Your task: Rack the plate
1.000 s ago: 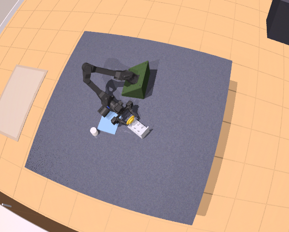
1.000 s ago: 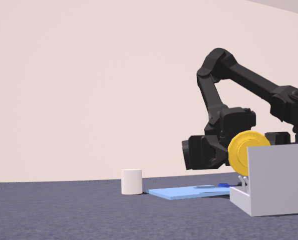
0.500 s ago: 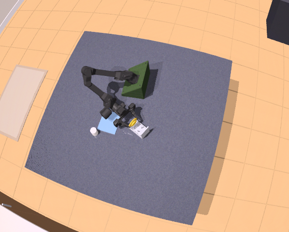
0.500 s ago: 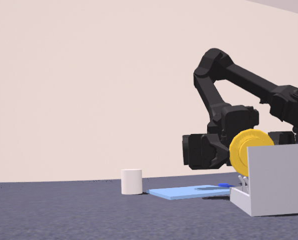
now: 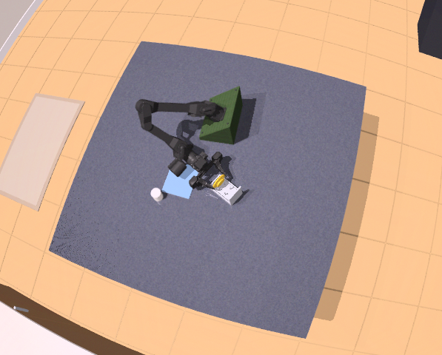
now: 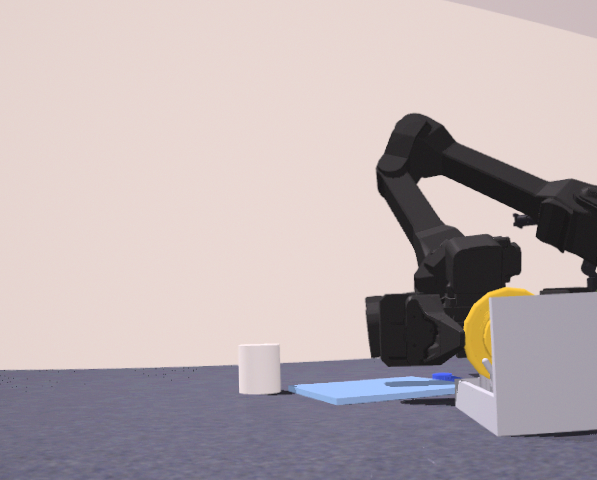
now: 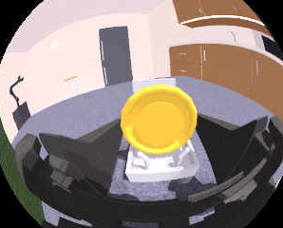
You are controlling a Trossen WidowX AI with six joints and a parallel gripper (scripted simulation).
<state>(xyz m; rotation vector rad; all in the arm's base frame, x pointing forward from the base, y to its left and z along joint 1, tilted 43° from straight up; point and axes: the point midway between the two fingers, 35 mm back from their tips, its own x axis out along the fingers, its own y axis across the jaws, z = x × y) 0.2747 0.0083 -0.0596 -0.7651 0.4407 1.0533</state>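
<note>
My gripper tip is 1 cm to the left of the yellow plate. From my gripper tip the other things lie so: dish rack: 1 cm ahead, 2 cm to the left, 3 cm below; then white cup: 11 cm ahead, 26 cm to the right, 3 cm below; then blue spoon: 9 cm behind, 21 cm to the right, 5 cm below.
</note>
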